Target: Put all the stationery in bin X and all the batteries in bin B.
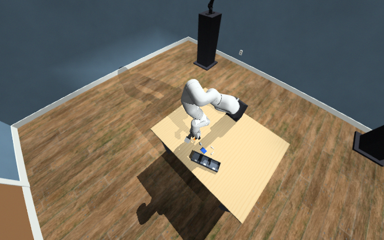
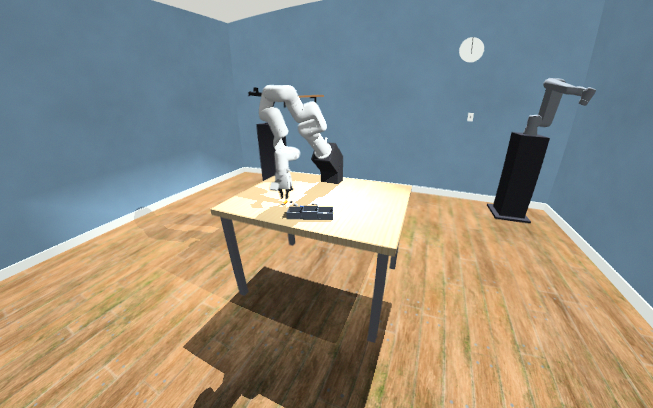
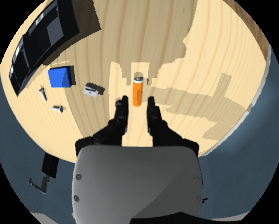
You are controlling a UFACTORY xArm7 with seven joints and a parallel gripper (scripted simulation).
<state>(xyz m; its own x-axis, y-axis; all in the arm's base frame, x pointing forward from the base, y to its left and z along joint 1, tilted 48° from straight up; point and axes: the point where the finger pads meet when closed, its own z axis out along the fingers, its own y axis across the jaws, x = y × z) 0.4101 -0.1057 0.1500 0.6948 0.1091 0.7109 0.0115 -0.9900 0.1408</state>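
Now: the orange battery 50 mm below my hand. Also, from my hand: pencil sharpener 80 mm to the left, 50 mm below; then blue block 30 mm ahead, 140 mm to the left, 50 mm below; then small dark thing 30 mm behind, 30 mm to the left, 50 mm below.
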